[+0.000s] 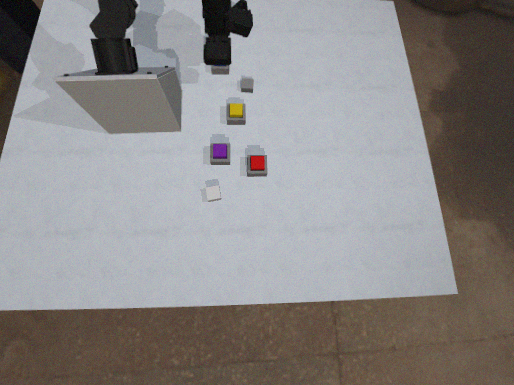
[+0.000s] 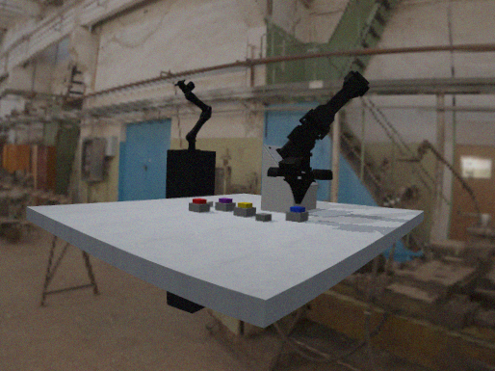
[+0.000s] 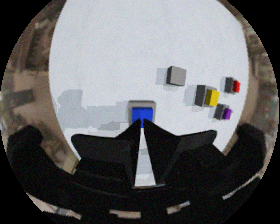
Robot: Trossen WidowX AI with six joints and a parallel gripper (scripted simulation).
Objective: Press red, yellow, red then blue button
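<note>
Right now my gripper tip is 20 mm above the blue button. The rest, counted from my gripper tip: small grey block: 60 mm ahead, 80 mm to the right, 40 mm below; then yellow button: 20 mm ahead, 160 mm to the right, 20 mm below; then purple button: 30 mm behind, 270 mm to the right, 20 mm below.
</note>
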